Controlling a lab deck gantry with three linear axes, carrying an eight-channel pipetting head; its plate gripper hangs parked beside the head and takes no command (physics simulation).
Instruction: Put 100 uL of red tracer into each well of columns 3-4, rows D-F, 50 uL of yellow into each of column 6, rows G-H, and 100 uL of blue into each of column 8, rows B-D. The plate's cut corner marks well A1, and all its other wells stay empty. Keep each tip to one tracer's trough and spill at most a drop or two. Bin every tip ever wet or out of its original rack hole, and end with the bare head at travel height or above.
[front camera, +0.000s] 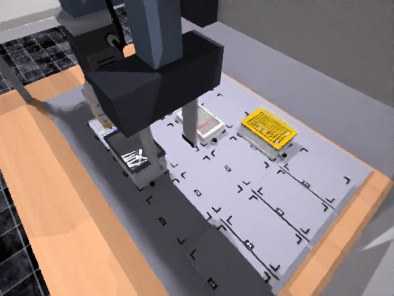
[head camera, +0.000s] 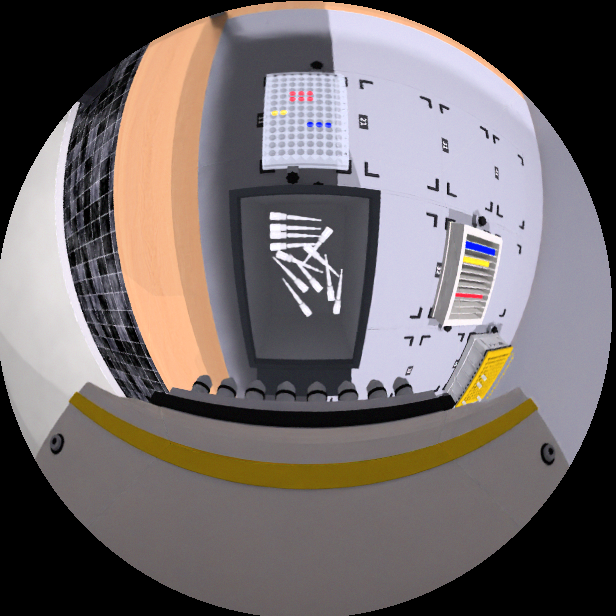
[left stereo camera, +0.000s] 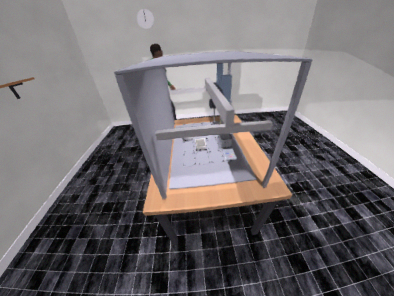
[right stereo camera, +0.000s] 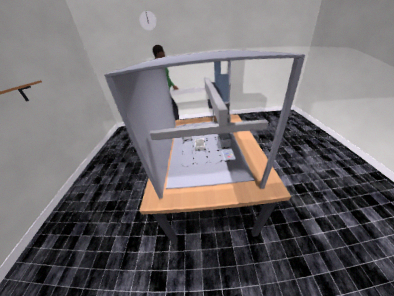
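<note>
The eight nozzles of the pipetting head are bare, just beyond one end of the bin in the head view. Several white tips lie on the bin floor. The well plate has a red block of three by two wells, two yellow wells and three blue wells; its other wells look uncoloured. The trough block shows blue, yellow and red strips. The parked plate gripper is open and empty, its long fingers apart.
The yellow tip rack stands beyond the trough block, with a few white tips visible. The gripper's dark body covers part of the deck in the front view. A person stands behind the frame.
</note>
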